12 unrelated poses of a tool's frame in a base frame.
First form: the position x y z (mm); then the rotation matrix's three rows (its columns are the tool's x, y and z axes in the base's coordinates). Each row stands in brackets.
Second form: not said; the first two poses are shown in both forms.
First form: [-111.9 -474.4 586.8], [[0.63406 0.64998 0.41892], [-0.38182 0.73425 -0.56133], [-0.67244 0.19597 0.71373]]
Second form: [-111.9 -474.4 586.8 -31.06 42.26 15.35]
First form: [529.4 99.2 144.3], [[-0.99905 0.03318 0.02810], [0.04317 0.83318 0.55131], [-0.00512 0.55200 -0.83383]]
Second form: [529.4 99.2 144.3 177.53 0.29 146.50]
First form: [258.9 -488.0 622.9], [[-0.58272 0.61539 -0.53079], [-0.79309 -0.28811 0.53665], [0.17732 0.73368 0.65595]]
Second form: [258.9 -488.0 622.9 -126.31 -10.21 48.20]
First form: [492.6 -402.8 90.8], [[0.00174 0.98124 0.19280], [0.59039 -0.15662 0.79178], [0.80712 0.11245 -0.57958]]
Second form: [492.6 -402.8 90.8 89.83 -53.82 169.02]
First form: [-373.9 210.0 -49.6], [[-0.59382 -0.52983 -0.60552], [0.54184 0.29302 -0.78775], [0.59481 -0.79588 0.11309]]
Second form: [-373.9 210.0 -49.6 137.62 -36.50 -81.91]
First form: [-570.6 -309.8 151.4], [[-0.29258 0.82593 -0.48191], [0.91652 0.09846 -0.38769], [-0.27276 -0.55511 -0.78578]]
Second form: [-570.6 -309.8 151.4 107.70 15.83 -144.76]
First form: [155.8 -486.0 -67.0], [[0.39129 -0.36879 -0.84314], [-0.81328 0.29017 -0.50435], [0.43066 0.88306 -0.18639]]
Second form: [155.8 -486.0 -67.0 -64.31 -25.51 101.92]
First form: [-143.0 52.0 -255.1], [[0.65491 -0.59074 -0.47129], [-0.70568 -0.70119 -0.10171], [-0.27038 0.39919 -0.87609]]
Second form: [-143.0 52.0 -255.1 -47.14 15.69 155.50]
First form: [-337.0 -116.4 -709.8], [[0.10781 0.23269 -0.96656], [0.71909 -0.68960 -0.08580], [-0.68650 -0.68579 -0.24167]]
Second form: [-337.0 -116.4 -709.8 81.47 43.35 -109.41]
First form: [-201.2 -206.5 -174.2], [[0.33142 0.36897 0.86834], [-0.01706 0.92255 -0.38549], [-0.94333 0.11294 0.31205]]
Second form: [-201.2 -206.5 -174.2 -2.95 70.62 19.90]
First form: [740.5 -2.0 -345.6], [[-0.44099 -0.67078 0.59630], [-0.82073 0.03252 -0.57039], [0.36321 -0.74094 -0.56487]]
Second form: [740.5 -2.0 -345.6 -118.25 -21.30 -127.32]
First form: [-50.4 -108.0 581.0], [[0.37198 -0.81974 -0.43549], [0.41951 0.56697 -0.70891], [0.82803 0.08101 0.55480]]
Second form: [-50.4 -108.0 581.0 48.44 -55.90 8.31]
